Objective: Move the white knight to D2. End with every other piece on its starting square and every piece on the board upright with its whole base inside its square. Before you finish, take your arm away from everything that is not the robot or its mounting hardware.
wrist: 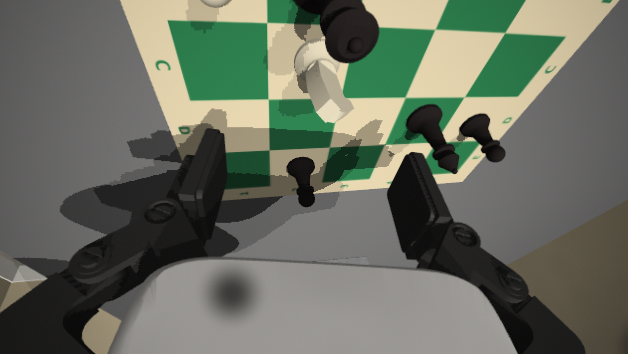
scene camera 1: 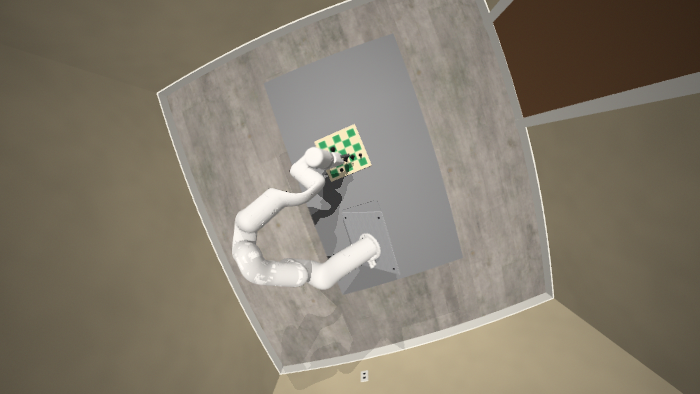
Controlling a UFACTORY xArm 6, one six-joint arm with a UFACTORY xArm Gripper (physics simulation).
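Pixels of known places: gripper, fingertip midpoint: point(wrist: 314, 163); arm's base, link origin: point(scene camera 1: 370, 245).
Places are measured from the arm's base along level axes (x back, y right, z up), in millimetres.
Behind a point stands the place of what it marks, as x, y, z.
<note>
The white knight point(wrist: 318, 85) @(-443, 7, -139) stands on cream square C2 of the chessboard point(scene camera 1: 352, 132) @(-507, 132, -165) point(wrist: 450, 60) @(-436, 81, -166) in the wrist view. Its head overlaps green square D2 point(wrist: 282, 137) @(-388, -5, -166) in the picture. A large black piece point(wrist: 352, 35) @(-474, 9, -116) stands beyond it and hides part of its base. My gripper point(scene camera 1: 345, 158) @(-402, 8, -133) point(wrist: 314, 163) @(-402, 8, -133) is wide open and empty, with one finger to each side of the knight's column in the wrist view. The knight's head shows just beyond the line between the fingertips. The gap to the knight is hard to judge.
Black pawn point(wrist: 302, 180) @(-364, 6, -151) stands on E2, showing between the fingers. Black bishop point(wrist: 432, 130) @(-402, 79, -150) on D4 and another black pawn point(wrist: 481, 135) @(-393, 119, -153) on D5 stand beyond the right finger. Part of a white piece point(wrist: 215, 2) @(-474, -26, -134) shows at the top. Another black piece point(scene camera 1: 333, 149) @(-468, 14, -149) stands near the wrist.
</note>
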